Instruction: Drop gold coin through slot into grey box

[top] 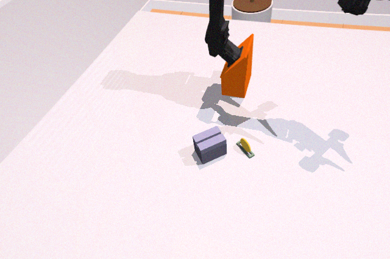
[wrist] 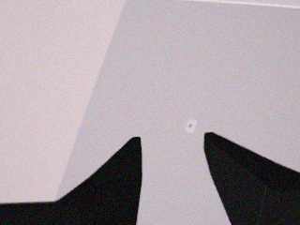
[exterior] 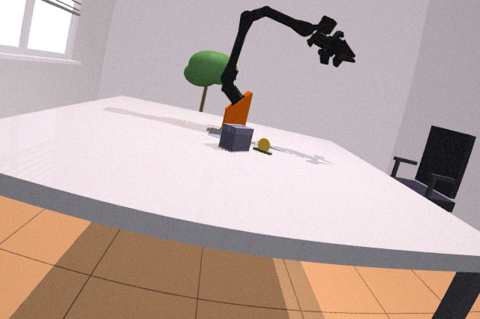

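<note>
My gripper tip is now 110 mm short of the gold coin, 310 mm to the left of it and 390 mm above it.
</note>
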